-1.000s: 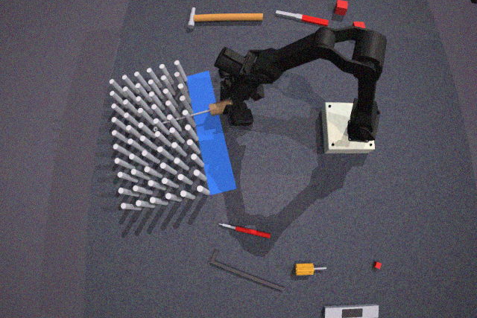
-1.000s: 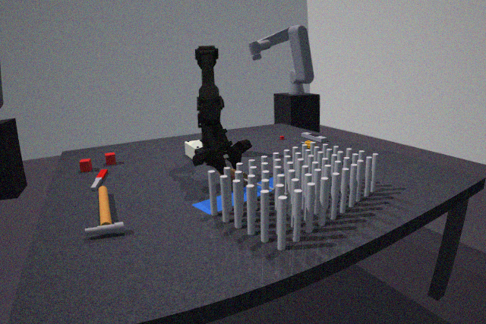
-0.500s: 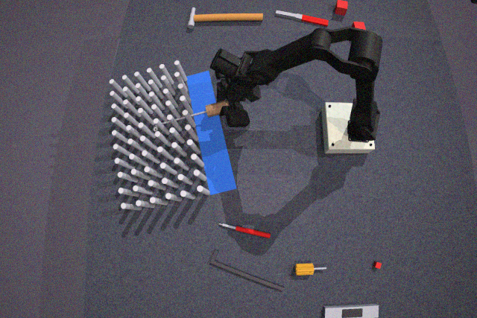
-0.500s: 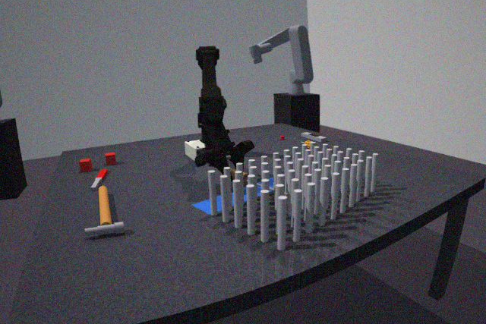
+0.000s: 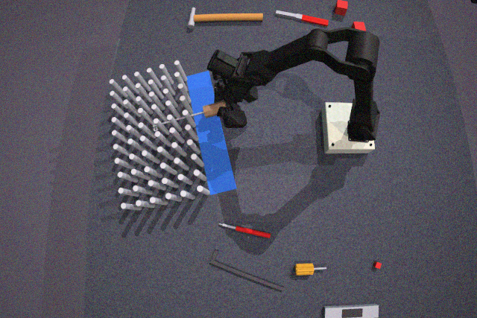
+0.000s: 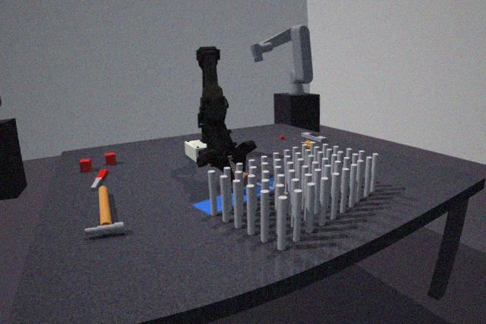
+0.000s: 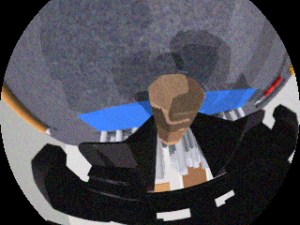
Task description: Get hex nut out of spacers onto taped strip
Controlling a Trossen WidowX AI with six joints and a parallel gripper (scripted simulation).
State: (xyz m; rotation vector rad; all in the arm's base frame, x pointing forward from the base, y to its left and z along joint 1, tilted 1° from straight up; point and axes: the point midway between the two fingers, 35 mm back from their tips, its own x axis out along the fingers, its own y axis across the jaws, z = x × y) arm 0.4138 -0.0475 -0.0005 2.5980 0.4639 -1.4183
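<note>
Right now the blue taped strip is 50 mm to the left of my gripper tip, 30 mm below it and 20 mm ahead of it. The rest, counted from my gripper tip: small red cube 520 mm behind, 430 mm to the left, 20 mm below; then red screwdriver 350 mm to the left, 100 mm behind, 20 mm below; then yellow-handled screwdriver 450 mm to the left, 310 mm behind, 10 mm below.
</note>
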